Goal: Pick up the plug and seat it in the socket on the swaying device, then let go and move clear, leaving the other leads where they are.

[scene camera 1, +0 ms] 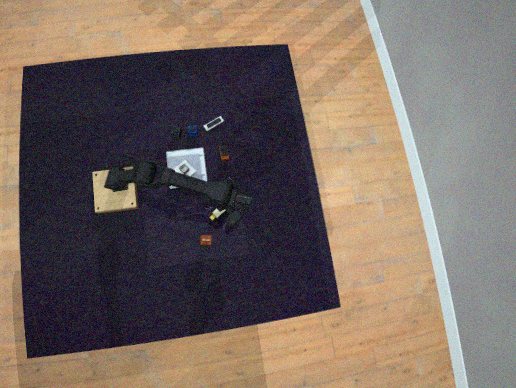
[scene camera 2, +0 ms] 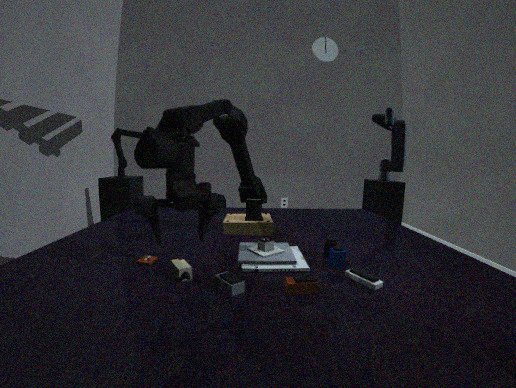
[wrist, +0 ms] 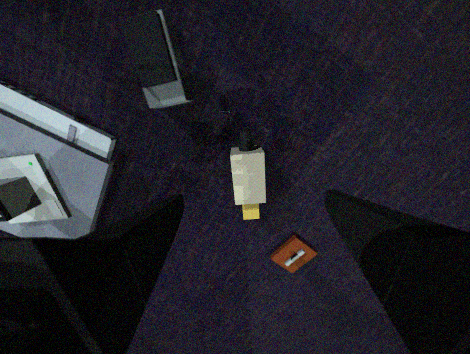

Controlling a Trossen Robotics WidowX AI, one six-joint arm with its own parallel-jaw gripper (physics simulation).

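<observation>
On a device, (scene camera 1: 190,162) and (scene camera 2: 279,254) are the same spot.
</observation>
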